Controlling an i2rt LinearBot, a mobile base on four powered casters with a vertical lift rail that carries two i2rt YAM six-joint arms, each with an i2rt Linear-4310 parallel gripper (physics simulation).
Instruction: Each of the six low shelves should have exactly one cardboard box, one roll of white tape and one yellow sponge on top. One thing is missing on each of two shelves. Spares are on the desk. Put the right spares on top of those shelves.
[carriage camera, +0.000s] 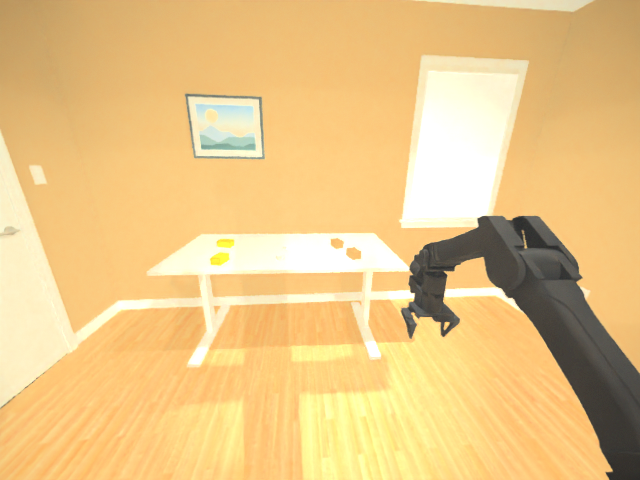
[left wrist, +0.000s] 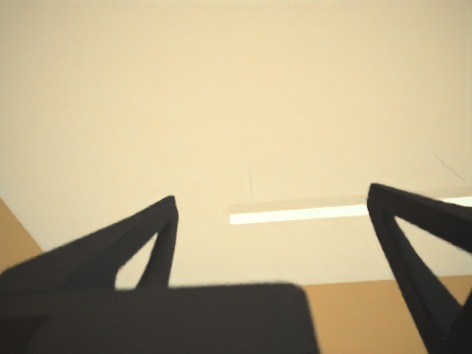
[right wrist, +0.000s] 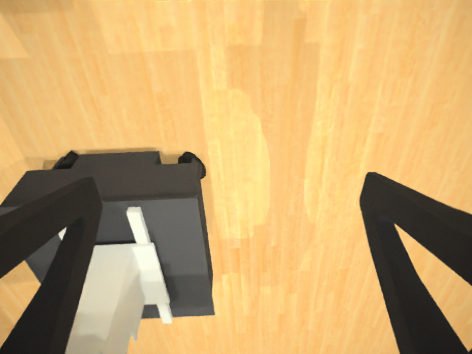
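Observation:
A white desk (carriage camera: 310, 262) stands against the far wall in the carriage view. Two yellow sponges lie at its left: one sponge (carriage camera: 225, 242) at the back, the other sponge (carriage camera: 219, 258) nearer the front. Two brown cardboard boxes lie at its right: one box (carriage camera: 337, 243) and another box (carriage camera: 354, 253). Faint white shapes near the desk's middle (carriage camera: 280, 256) look like tape rolls, but are washed out. My right gripper (carriage camera: 428, 334) (right wrist: 230, 188) is open and empty above the floor, to the right of the desk. My left gripper (left wrist: 270, 200) is open and empty, facing the ceiling. The low shelves do not show.
The desk has white legs and feet (carriage camera: 368, 341). The robot's dark base (right wrist: 182, 255) shows at lower left in the right wrist view. A door (carriage camera: 25, 310) is at the far left, and a window (carriage camera: 460, 149) and a picture (carriage camera: 227, 127) are on the wall. A ceiling lamp (left wrist: 300, 213) shows.

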